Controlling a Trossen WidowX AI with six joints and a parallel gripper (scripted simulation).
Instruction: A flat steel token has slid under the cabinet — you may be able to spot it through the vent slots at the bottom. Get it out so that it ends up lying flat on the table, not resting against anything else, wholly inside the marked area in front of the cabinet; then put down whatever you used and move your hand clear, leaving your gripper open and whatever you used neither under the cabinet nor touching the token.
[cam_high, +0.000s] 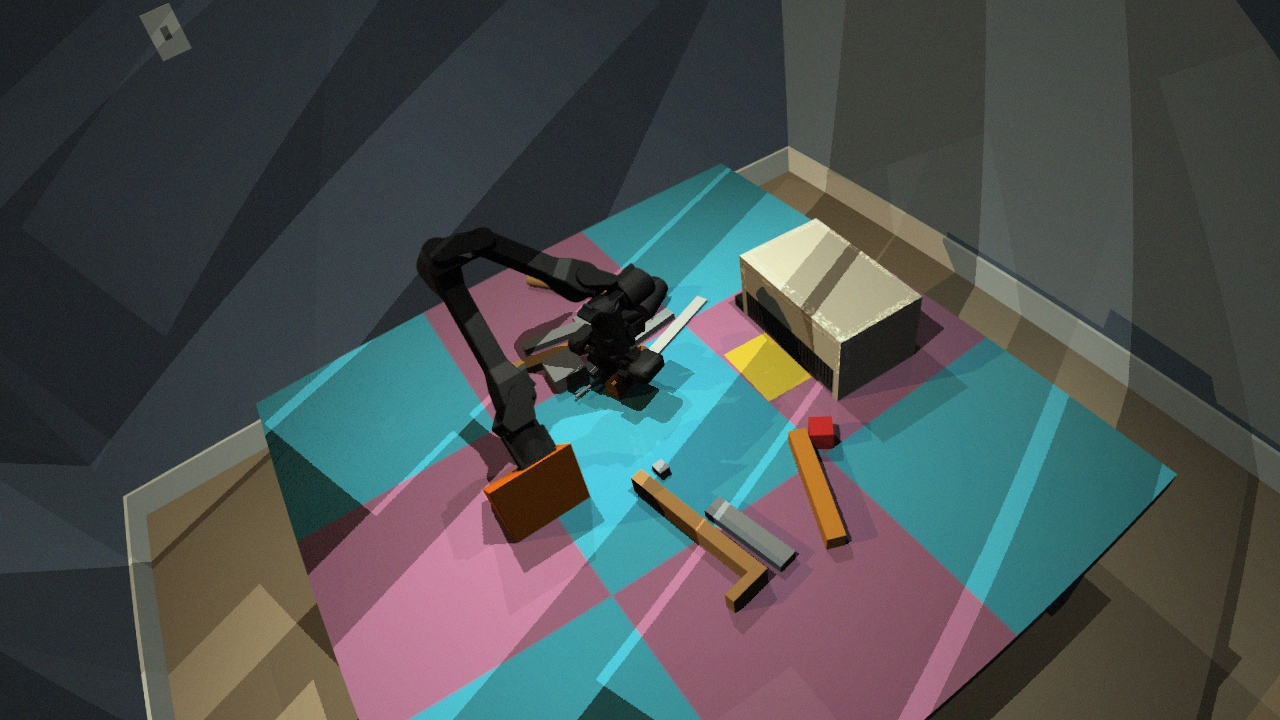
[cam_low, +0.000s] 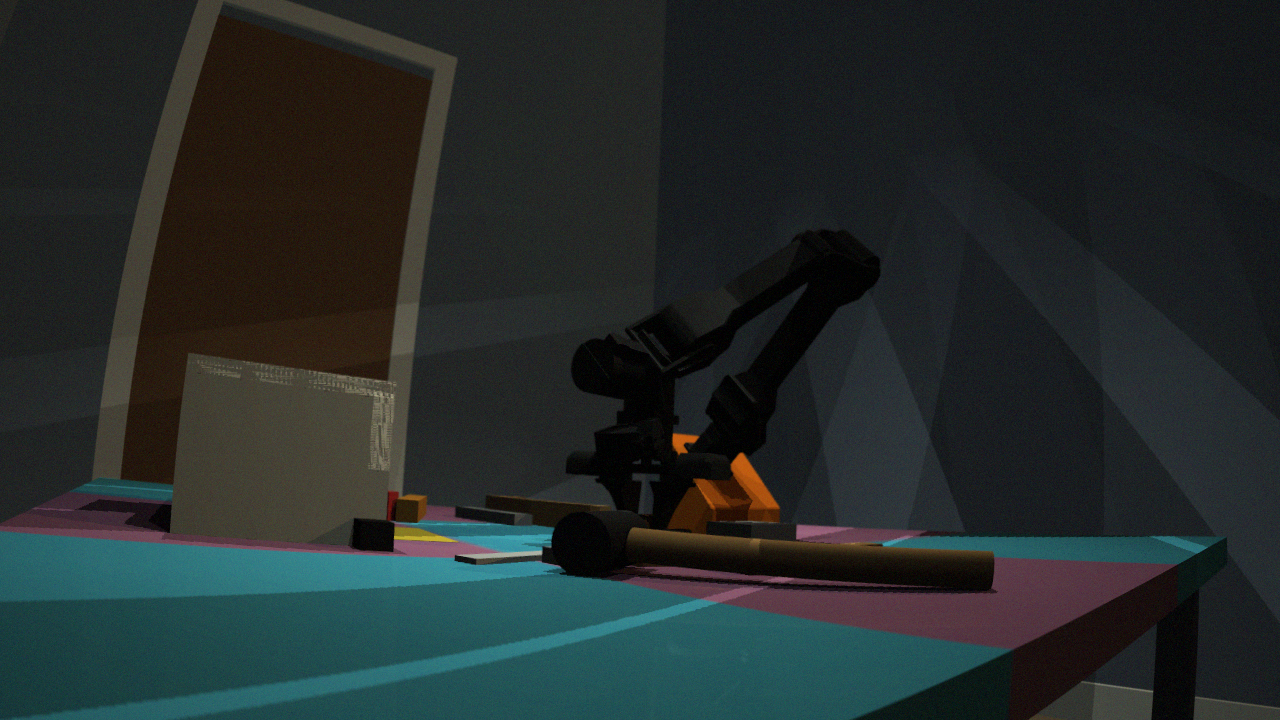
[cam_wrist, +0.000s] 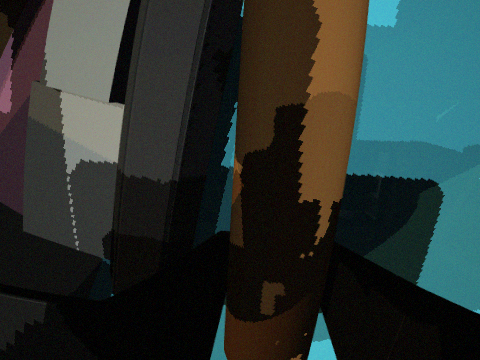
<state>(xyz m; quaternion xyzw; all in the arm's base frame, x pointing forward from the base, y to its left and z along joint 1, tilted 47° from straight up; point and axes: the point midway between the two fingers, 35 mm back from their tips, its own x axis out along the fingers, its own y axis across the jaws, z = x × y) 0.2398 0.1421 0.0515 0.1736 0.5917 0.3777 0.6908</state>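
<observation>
My gripper tip is now 2 cm past the screwdriver and 4 cm to the right of it. Round my gripper tip: long wooden stick: 3 cm behind, 15 cm to the left; then small grey cube: 6 cm behind, 21 cm to the right; then grey block: 7 cm behind, 10 cm to the left, 1 cm above.
</observation>
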